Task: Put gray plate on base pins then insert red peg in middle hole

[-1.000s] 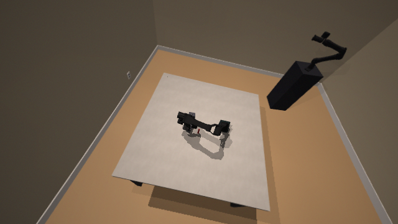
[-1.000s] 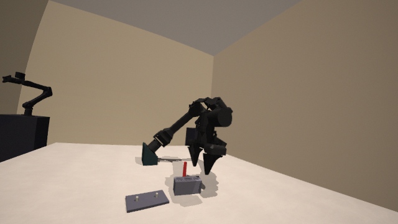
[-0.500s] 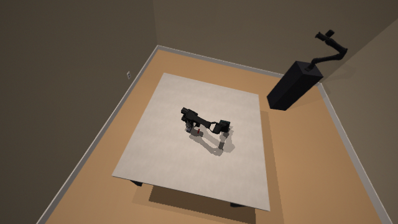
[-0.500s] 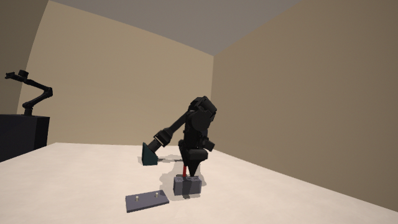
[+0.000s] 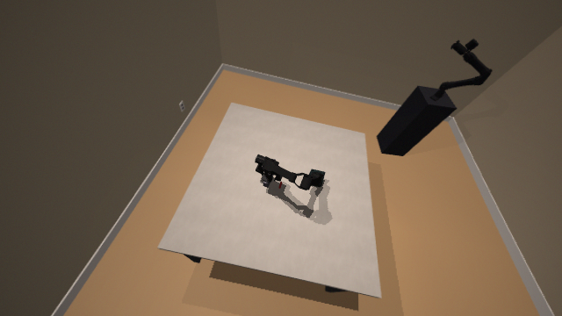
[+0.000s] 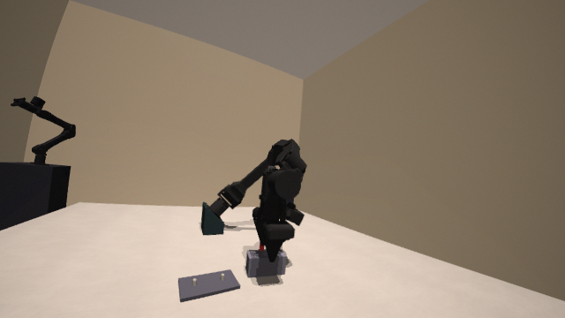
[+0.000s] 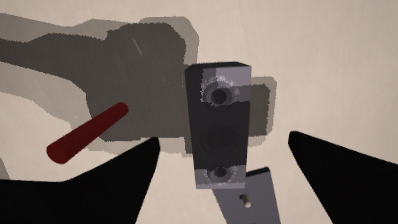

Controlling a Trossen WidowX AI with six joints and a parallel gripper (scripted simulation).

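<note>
The gray plate lies 20 mm below my gripper tip. From my gripper tip the other things lie so: base: 10 mm behind, 140 mm to the right, 40 mm below; red peg: 90 mm behind, 40 mm to the left, 10 mm below.
</note>
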